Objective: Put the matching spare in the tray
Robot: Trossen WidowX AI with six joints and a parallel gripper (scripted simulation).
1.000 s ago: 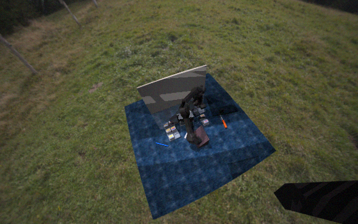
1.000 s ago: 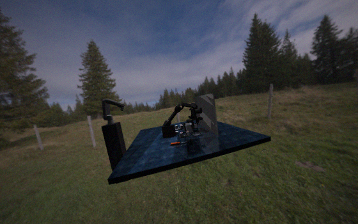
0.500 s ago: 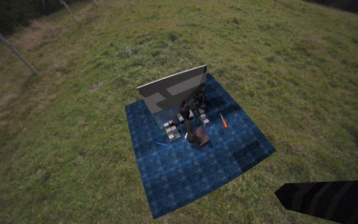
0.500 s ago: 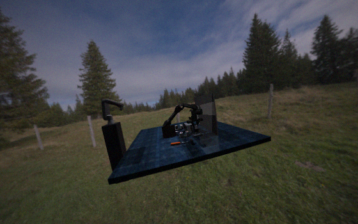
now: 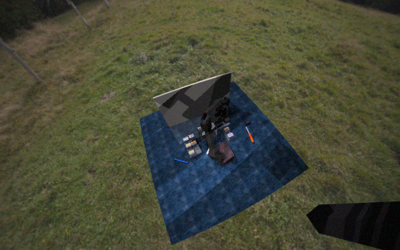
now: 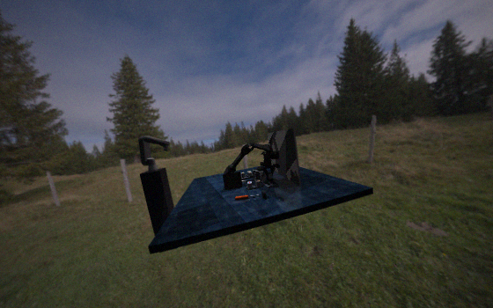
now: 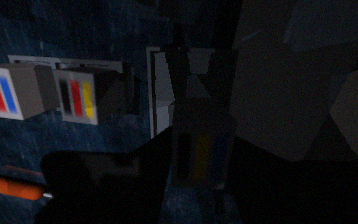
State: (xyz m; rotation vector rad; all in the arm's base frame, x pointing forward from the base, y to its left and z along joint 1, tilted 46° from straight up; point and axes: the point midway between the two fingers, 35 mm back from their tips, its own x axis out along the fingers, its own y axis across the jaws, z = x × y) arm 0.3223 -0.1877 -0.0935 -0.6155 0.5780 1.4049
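Now: the flat grey tray 6 cm below my gripper tip. From my gripper tip the other things lie so: mounted unit 20 cm to the left, 4 cm behind, 2 cm below; blue pen 54 cm to the left, 18 cm behind, 6 cm below; grey spare block 2 cm above.
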